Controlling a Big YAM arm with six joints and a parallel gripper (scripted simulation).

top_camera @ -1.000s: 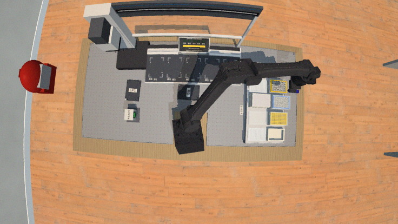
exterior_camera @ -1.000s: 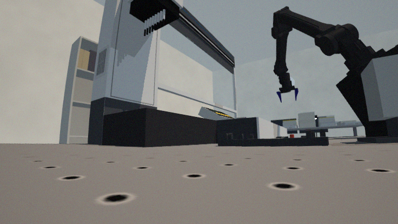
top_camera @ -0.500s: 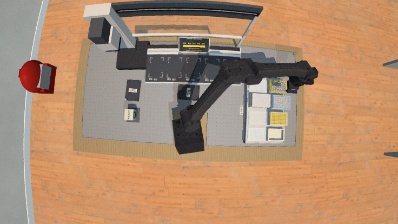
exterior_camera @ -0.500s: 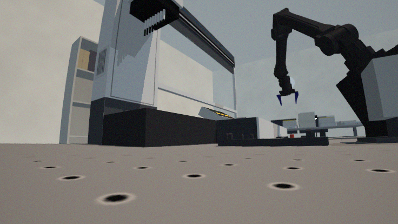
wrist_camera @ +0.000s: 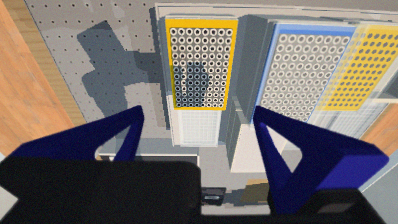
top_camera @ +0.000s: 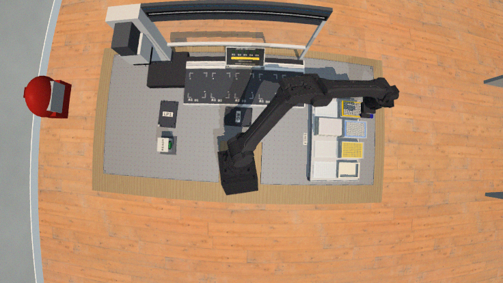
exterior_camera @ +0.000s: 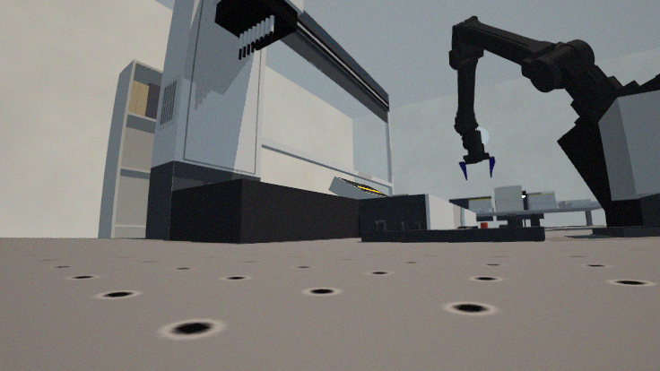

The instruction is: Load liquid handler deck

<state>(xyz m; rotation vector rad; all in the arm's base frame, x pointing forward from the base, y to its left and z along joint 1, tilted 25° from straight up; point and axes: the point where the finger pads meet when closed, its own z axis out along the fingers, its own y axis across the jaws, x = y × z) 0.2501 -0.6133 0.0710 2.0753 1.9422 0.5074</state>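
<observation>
The yellow tip rack lies 12 cm below my hand, 1 cm to the left of it and 1 cm behind it. Also, from my hand: clear plate lid 15 cm below, 14 cm to the left, 1 cm ahead; white sealed block 14 cm to the left, 10 cm below, 10 cm behind; sample plate 15 cm below, 14 cm to the left, 1 cm ahead.
</observation>
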